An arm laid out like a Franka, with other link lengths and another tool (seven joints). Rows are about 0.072 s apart.
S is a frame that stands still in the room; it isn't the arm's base.
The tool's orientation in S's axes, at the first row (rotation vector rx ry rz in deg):
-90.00, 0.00, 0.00
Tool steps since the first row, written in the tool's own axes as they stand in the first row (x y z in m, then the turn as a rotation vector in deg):
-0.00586, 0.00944, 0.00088, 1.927, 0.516, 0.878
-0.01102, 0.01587, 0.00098, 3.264, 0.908, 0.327
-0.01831, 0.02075, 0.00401, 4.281, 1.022, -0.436
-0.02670, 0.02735, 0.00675, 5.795, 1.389, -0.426
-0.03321, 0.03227, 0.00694, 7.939, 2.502, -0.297
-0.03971, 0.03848, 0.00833, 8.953, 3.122, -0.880
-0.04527, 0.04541, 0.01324, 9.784, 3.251, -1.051
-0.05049, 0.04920, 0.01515, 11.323, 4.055, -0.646
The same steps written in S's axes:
-0.00586, 0.00088, -0.00944, 1.927, 0.878, -0.516
-0.01102, 0.00098, -0.01587, 3.264, 0.327, -0.908
-0.01831, 0.00401, -0.02075, 4.281, -0.436, -1.022
-0.02670, 0.00675, -0.02735, 5.795, -0.426, -1.389
-0.03321, 0.00694, -0.03227, 7.939, -0.297, -2.502
-0.03971, 0.00833, -0.03848, 8.953, -0.880, -3.122
-0.04527, 0.01324, -0.04541, 9.784, -1.051, -3.251
-0.05049, 0.01515, -0.04920, 11.323, -0.646, -4.055

